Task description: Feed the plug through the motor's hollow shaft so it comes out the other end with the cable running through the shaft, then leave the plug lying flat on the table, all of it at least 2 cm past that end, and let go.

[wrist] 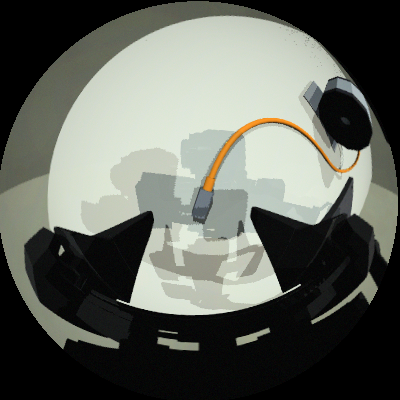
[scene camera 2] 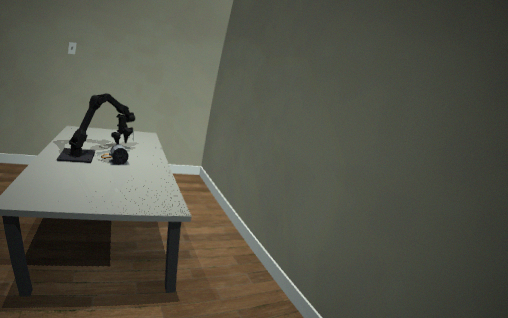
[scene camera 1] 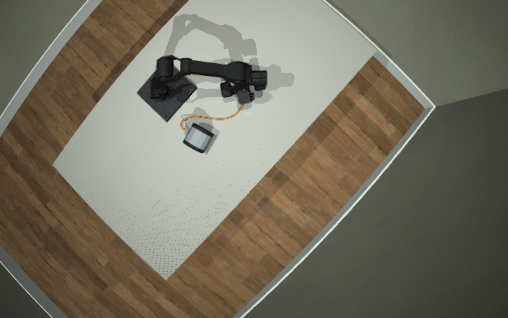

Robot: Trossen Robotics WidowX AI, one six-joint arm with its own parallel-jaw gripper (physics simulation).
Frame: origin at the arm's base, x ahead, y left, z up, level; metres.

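Seen in the pictures: gripper, fingertip midpoint: (wrist: 202,213) (scene camera 2: 121,144); arm's base, link origin: (scene camera 2: 75,155) (scene camera 1: 162,92).
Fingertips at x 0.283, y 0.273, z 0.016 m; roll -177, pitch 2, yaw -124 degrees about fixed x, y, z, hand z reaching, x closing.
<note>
Offsets run from my fingertips to a thing's top centre. Level surfaces: height alone.
The grey plug @(dz -0.018, dx +0.001, dy -0.001 m) (wrist: 202,204) lies on the table with its orange cable (scene camera 1: 220,119) (scene camera 2: 105,156) (wrist: 271,120) leading from one end. The cable arcs across the table and curls close to the motor @(dz +0.070, dx +0.001, dy -0.295 m) (scene camera 1: 199,137) (scene camera 2: 119,154) (wrist: 345,112), a grey body with black ends. The small shaft opening (wrist: 345,120) shows in the black end face in the wrist view; no cable shows passing into it. My gripper (scene camera 1: 245,101) (scene camera 2: 122,143) (wrist: 202,213) is open above the table. In the wrist view the plug shows centred between and slightly beyond the fingertips, not held.
The arm's dark base plate (scene camera 1: 176,106) (scene camera 2: 76,156) stands on the white table @(dz -0.032 m) (scene camera 1: 115,165) (scene camera 2: 90,192), to the left of the motor in scene camera 2's view. The arm reaches over the table from it. The table's long edge (scene camera 1: 280,162) lies beyond the motor, above a wooden floor.
</note>
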